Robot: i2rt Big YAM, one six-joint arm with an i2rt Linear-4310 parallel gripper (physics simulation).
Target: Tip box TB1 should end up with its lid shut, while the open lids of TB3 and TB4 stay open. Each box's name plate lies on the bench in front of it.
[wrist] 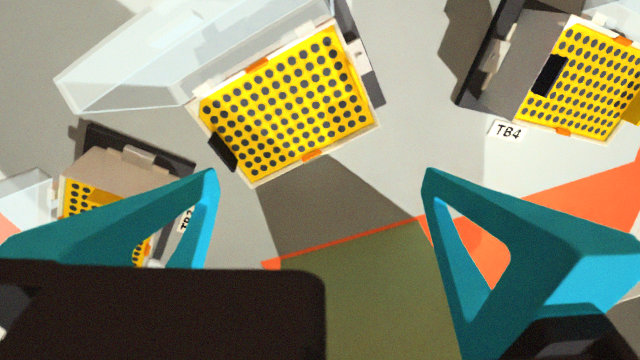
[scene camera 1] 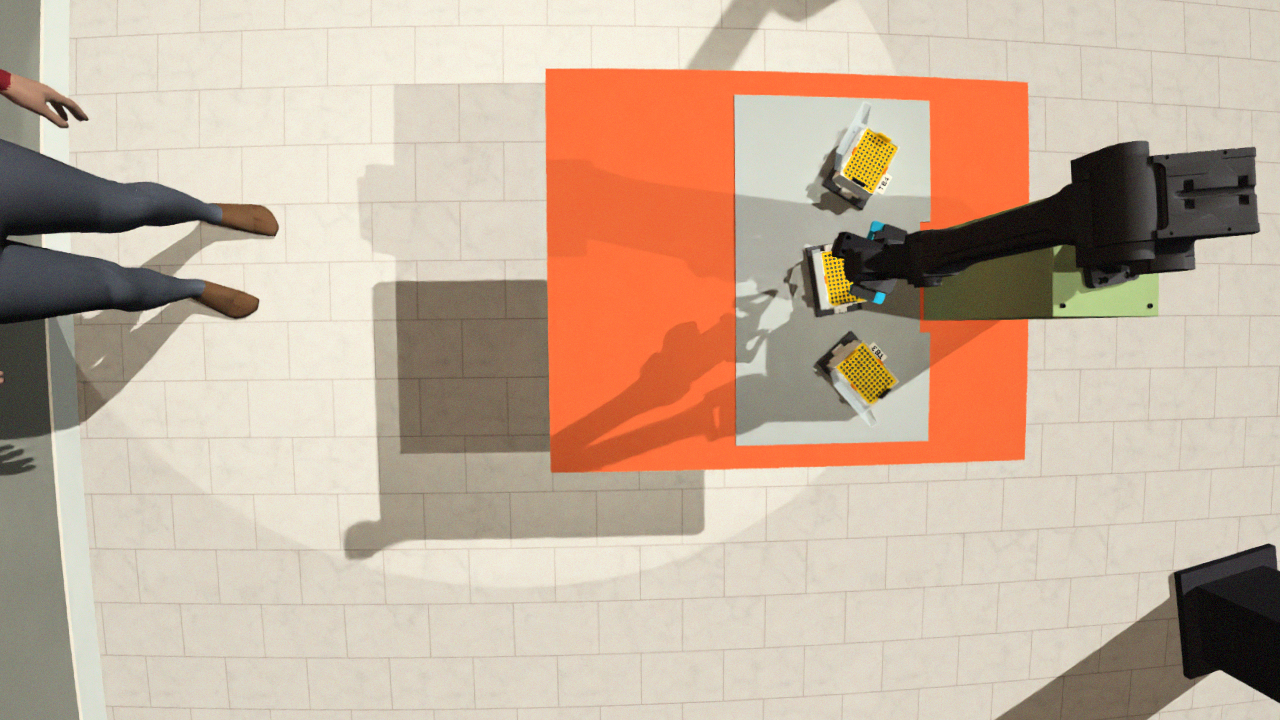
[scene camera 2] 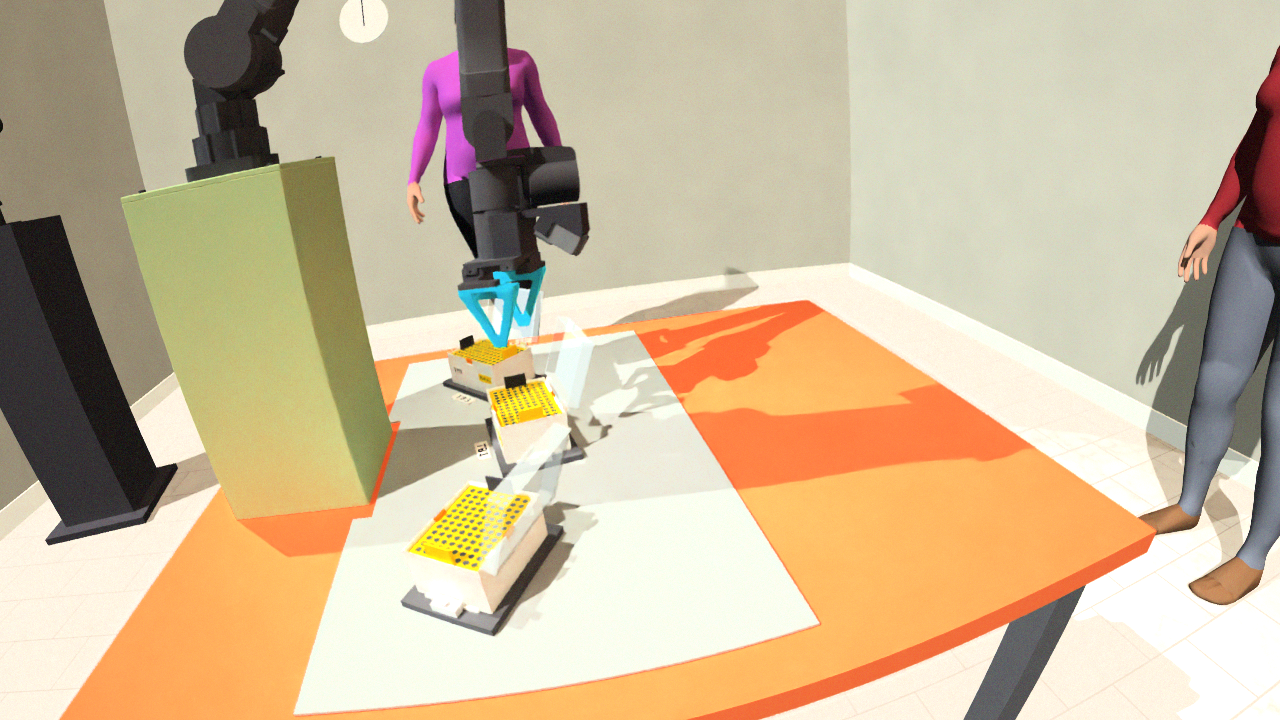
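Where they show: gripper, between the fingertips: (wrist: pixel 320 179) (scene camera 2: pixel 513 335); arm's base, origin of its link: (scene camera 2: pixel 237 173).
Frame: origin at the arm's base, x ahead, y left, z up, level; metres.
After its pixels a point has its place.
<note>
Box TB1 (scene camera 1: pixel 836 279) @[x 0.317, y -0.040, z -0.353 m] (scene camera 2: pixel 528 404) @[x 0.307, y -0.048, z -0.353 m] (wrist: pixel 287 105) @[x 0.307, y -0.046, z -0.352 m] stands in the middle with a yellow perforated top. Its clear lid (scene camera 2: pixel 572 362) @[x 0.373, y -0.047, z -0.310 m] (wrist: pixel 150 65) @[x 0.377, y -0.006, z -0.305 m] stands open on the side away from the arm's base. TB1's name plate (scene camera 2: pixel 481 449) @[x 0.233, y -0.038, z -0.408 m] lies in front. TB4 (scene camera 1: pixel 869 161) @[x 0.195, y -0.272, z -0.353 m] (scene camera 2: pixel 469 528) @[x 0.190, y -0.277, z -0.353 m] (wrist: pixel 595 80) @[x 0.200, y -0.279, z -0.353 m] has its clear lid (scene camera 1: pixel 853 129) @[x 0.257, y -0.324, z -0.265 m] (scene camera 2: pixel 541 461) @[x 0.262, y -0.328, z -0.268 m] open. TB3 (scene camera 1: pixel 864 371) @[x 0.294, y 0.167, z -0.353 m] (scene camera 2: pixel 490 355) @[x 0.291, y 0.156, z -0.352 m] (wrist: pixel 75 200) @[x 0.333, y 0.161, z -0.353 m] has its lid (scene camera 1: pixel 863 410) @[x 0.347, y 0.229, z -0.264 m] (wrist: pixel 25 190) @[x 0.365, y 0.150, z -0.323 m] open. My gripper (scene camera 1: pixel 875 264) @[x 0.299, y -0.060, z -0.253 m] (scene camera 2: pixel 514 334) @[x 0.299, y -0.060, z -0.253 m] (wrist: pixel 320 179) @[x 0.299, y -0.060, z -0.253 m] is open and empty, above the front side of TB1, and hides part of it in the overhead view.
The boxes stand on a grey mat (scene camera 1: pixel 769 134) @[x 0.379, y -0.382, z -0.410 m] (scene camera 2: pixel 698 573) @[x 0.379, y -0.371, z -0.410 m] on an orange bench (scene camera 1: pixel 626 116) @[x 0.680, y -0.480, z -0.413 m] (scene camera 2: pixel 895 501) @[x 0.622, y -0.390, z -0.413 m]. The green pedestal (scene camera 1: pixel 1105 300) @[x 0.013, y 0.084, z 0.001 m] (scene camera 2: pixel 259 358) @[x -0.003, y -0.085, z -0.203 m] of the arm stands on the front side. TB4's plate (scene camera 1: pixel 884 183) @[x 0.143, y -0.229, z -0.408 m] (wrist: pixel 507 131) @[x 0.146, y -0.228, z -0.408 m] and TB3's plate (scene camera 1: pixel 878 351) @[x 0.231, y 0.138, z -0.407 m] (wrist: pixel 186 220) @[x 0.235, y 0.142, z -0.408 m] lie before their boxes.
</note>
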